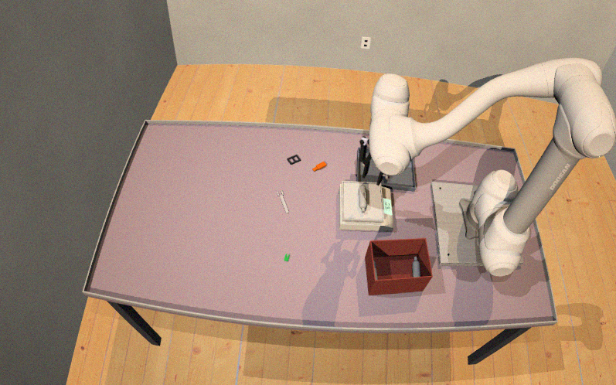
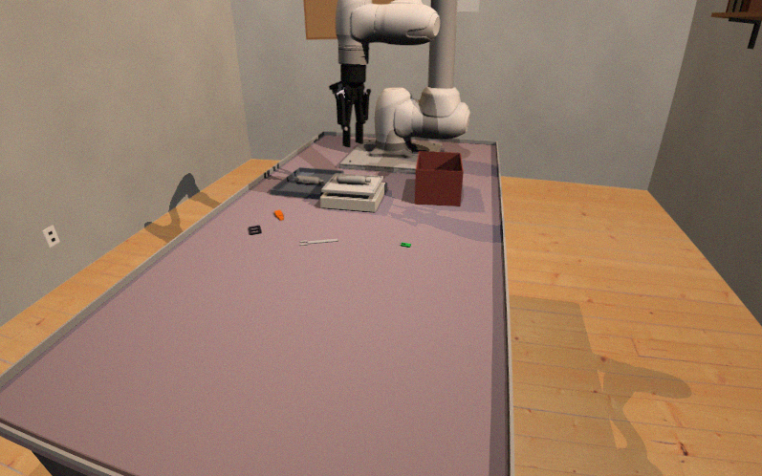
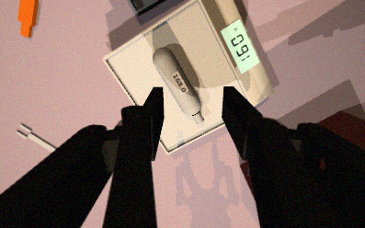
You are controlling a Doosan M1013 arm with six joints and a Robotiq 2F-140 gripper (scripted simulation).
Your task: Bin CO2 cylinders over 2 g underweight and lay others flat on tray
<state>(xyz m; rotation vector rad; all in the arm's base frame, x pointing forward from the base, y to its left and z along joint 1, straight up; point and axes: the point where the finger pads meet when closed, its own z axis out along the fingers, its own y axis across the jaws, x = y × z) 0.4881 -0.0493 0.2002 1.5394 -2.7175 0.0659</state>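
My gripper is now 17 cm above the scale plate and 2 cm short of it. Also, from my hand: grey tray 21 cm below, 20 cm to the right, 10 cm behind; then orange piece 22 cm below, 20 cm to the right, 18 cm ahead; then beige scale 18 cm below, 1 cm ahead.
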